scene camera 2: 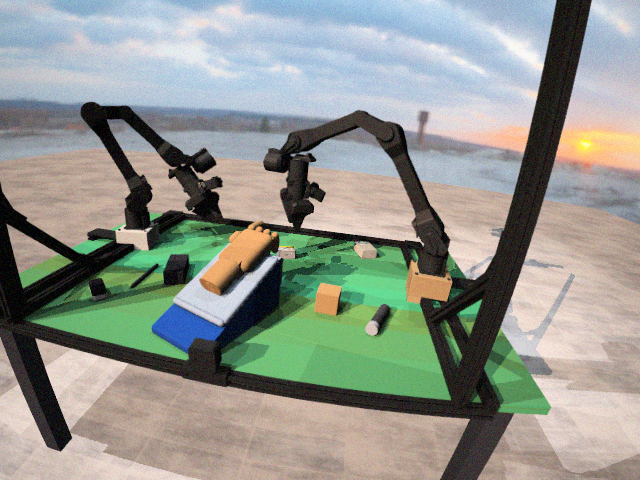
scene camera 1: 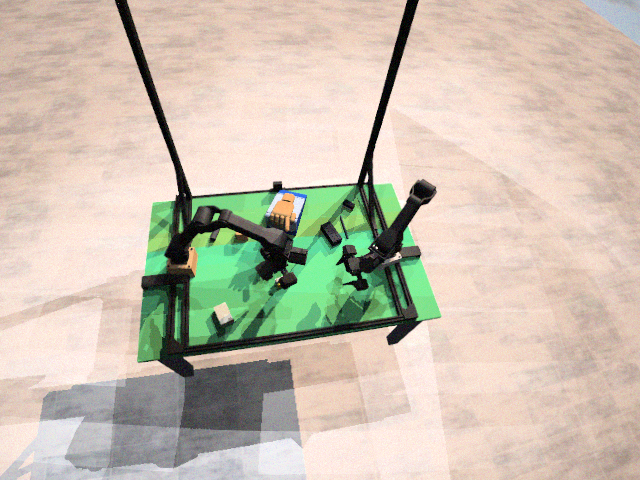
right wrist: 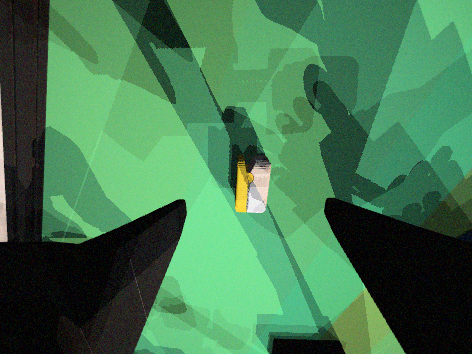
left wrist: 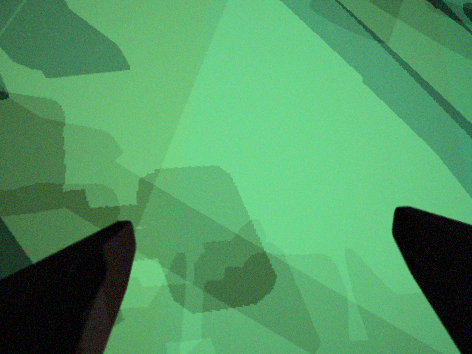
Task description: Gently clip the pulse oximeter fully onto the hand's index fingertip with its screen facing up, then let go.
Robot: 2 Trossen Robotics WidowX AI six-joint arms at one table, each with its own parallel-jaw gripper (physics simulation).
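Where they show: left gripper, between the fingertips: [scene camera 2: 219, 221] [scene camera 1: 339, 274] [left wrist: 264, 227]; right gripper, between the fingertips: [scene camera 2: 293, 227] [scene camera 1: 278, 275] [right wrist: 255, 205]; left arm's base, origin of its link: [scene camera 2: 137, 226]; right arm's base, origin of its link: [scene camera 2: 430, 270] [scene camera 1: 180, 257].
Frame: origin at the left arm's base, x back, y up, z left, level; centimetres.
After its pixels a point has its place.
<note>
The pulse oximeter [scene camera 2: 286, 252] @[z -5.9, x -47.2, y -3.6 cm] [right wrist: 253, 185] @[z -4.3, x -47.6, y -2.8 cm], white with a yellow side, lies on the green table; in scene camera 1 the right gripper partly hides it. My right gripper [right wrist: 255, 205] @[z -3.6, x -48.9, y 3.7 cm] is open and empty, pointing down above the oximeter, which shows between and slightly beyond its fingertips in the right wrist view. My left gripper [scene camera 1: 342, 273] @[z 3.7, x -25.3, y 1.7 cm] [left wrist: 264, 227] @[z 3.7, x -25.3, y 1.7 cm] is open and empty over the table, to the right of the oximeter in scene camera 1. The tan hand [scene camera 1: 283, 207] @[z -31.1, x -37.4, y 8.9 cm] [scene camera 2: 242, 253] @[z -34.2, x -37.1, y 7.8 cm] rests on a white pad on a blue wedge [scene camera 2: 188, 328] @[z -46.0, x -28.3, y -2.9 cm]. Its index fingertip is too small to tell apart.
An orange cube [scene camera 2: 327, 299] @[z -34.8, x -55.8, y -2.0 cm] and a dark cylinder [scene camera 2: 378, 320] @[z -40.7, x -66.2, y -3.4 cm] lie right of the wedge in scene camera 2. A black box [scene camera 2: 176, 269] @[z -22.9, x -19.3, y -2.5 cm], a thin dark stick [scene camera 2: 144, 275] @[z -22.1, x -10.5, y -5.2 cm] and a small black block [scene camera 2: 97, 288] @[z -34.1, x -4.5, y -2.7 cm] lie left. A whitish block [scene camera 1: 223, 314] @[z 2.1, x -73.6, y -2.9 cm] [scene camera 2: 366, 250] @[z -2.4, x -72.9, y -3.0 cm] lies apart.
</note>
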